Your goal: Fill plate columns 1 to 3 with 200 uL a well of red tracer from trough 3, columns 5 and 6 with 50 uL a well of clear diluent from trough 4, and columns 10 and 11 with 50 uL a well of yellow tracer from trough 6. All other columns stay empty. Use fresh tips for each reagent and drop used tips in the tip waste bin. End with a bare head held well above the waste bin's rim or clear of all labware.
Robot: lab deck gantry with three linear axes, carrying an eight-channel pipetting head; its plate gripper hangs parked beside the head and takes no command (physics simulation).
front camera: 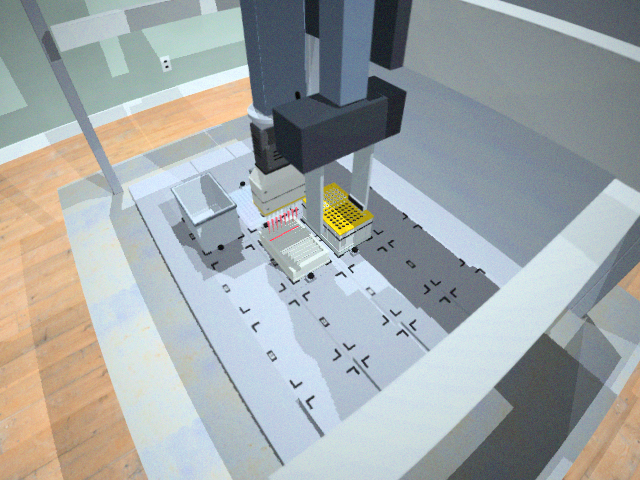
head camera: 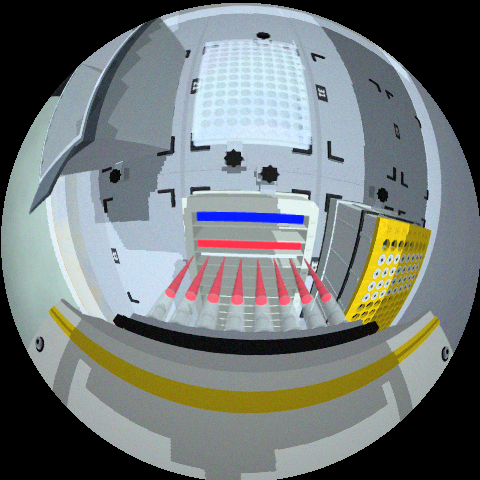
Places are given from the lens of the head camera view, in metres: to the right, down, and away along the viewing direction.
blue strip [head camera: 210, 215]: -0.02, -0.02, 0.11
red trough [head camera: 201, 242]: -0.03, 0.00, 0.11
